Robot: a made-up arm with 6 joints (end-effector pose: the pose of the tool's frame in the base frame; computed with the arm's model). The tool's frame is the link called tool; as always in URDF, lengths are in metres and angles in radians.
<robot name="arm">
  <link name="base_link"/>
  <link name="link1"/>
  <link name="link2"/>
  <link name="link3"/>
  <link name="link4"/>
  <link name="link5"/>
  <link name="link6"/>
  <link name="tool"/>
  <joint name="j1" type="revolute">
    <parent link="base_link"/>
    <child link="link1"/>
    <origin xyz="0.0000 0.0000 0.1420" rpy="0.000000 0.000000 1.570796"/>
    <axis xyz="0 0 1"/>
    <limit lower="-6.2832" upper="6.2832"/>
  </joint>
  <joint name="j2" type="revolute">
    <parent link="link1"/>
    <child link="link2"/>
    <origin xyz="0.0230 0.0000 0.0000" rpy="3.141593 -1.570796 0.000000"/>
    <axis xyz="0 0 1"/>
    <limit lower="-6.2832" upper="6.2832"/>
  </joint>
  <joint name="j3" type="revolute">
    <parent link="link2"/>
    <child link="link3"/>
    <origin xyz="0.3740 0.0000 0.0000" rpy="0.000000 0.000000 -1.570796"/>
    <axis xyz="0 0 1"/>
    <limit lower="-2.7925" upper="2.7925"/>
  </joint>
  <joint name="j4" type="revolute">
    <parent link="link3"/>
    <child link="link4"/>
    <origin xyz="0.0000 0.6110 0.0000" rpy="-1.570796 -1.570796 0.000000"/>
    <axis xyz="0 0 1"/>
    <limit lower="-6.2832" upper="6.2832"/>
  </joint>
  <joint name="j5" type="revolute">
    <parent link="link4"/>
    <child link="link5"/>
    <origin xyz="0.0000 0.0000 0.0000" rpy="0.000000 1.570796 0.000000"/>
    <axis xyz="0 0 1"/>
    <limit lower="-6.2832" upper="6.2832"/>
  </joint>
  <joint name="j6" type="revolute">
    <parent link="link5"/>
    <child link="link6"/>
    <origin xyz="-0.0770 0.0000 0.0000" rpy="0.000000 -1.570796 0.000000"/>
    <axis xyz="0 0 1"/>
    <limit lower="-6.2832" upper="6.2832"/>
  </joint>
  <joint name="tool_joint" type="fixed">
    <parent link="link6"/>
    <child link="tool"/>
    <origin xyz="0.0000 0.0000 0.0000" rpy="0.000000 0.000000 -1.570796"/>
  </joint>
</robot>
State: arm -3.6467 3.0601 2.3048 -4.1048 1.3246 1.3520
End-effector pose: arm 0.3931 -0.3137 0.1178 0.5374 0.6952 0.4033 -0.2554
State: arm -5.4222 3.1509 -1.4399 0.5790 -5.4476 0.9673
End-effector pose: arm 0.3798 0.5253 -0.3719 0.0333 -0.1695 -0.9086 -0.3804
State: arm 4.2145 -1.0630 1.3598 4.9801 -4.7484 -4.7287
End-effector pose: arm 0.0161 0.1368 0.9048 0.3429 0.5285 -0.4921 -0.6008
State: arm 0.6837 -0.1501 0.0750 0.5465 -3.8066 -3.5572
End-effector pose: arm -0.0741 0.0011 1.0637 0.1243 -0.6306 -0.6891 -0.3346
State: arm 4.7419 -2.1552 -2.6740 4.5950 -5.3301 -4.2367
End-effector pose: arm -0.0293 -0.3394 0.0194 0.4119 0.6457 0.0434 -0.6415
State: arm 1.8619 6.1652 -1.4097 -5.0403 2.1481 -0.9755
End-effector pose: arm 0.0950 -0.6100 0.5587 0.7653 -0.3304 -0.5175 0.1932
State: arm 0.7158 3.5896 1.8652 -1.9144 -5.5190 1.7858
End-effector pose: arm -0.4842 -0.4571 0.2423 0.7238 0.4933 -0.3138 0.3664
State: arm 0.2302 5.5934 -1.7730 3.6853 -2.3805 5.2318
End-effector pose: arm -0.6171 -0.0928 0.0269 0.5693 -0.1376 0.1182 0.8019
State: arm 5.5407 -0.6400 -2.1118 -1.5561 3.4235 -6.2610
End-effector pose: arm -0.2847 0.3215 -0.0549 0.8763 0.1227 0.2037 0.4189
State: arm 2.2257 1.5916 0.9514 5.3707 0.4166 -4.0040
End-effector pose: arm -0.4507 0.5896 -0.4395 0.1149 -0.3610 0.9040 0.1983
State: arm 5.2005 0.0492 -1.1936 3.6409 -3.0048 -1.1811
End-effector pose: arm -0.1931 0.4235 0.7451 0.5749 0.7653 0.2543 0.1381
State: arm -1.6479 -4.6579 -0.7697 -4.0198 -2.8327 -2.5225
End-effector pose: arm -0.0558 -0.7872 0.4629 0.3277 -0.9399 -0.0474 0.0833
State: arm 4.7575 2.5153 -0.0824 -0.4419 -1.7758 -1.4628
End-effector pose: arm 0.0849 -0.6553 -0.5686 0.1818 -0.1787 0.3206 -0.9123
